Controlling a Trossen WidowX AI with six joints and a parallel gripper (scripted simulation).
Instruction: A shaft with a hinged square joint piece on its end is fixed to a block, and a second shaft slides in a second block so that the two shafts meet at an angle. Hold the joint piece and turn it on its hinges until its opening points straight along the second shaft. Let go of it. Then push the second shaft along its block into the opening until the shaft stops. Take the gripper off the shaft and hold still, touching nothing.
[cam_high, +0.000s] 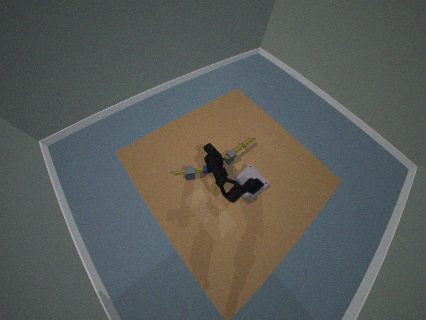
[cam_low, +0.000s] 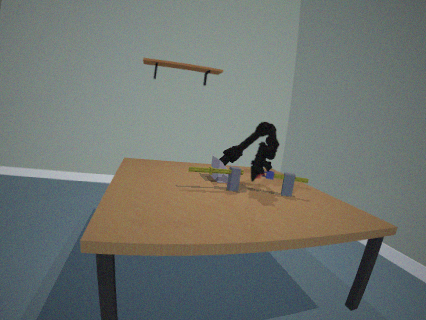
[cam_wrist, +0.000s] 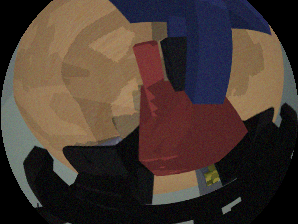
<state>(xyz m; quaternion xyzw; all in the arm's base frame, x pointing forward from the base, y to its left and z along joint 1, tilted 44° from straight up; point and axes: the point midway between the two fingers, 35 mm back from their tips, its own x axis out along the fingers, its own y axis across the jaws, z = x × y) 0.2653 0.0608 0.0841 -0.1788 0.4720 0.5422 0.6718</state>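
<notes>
Right now my gripper tip is 4 cm below the red joint piece, 2 cm to the right of it and 1 cm short of it.
</notes>
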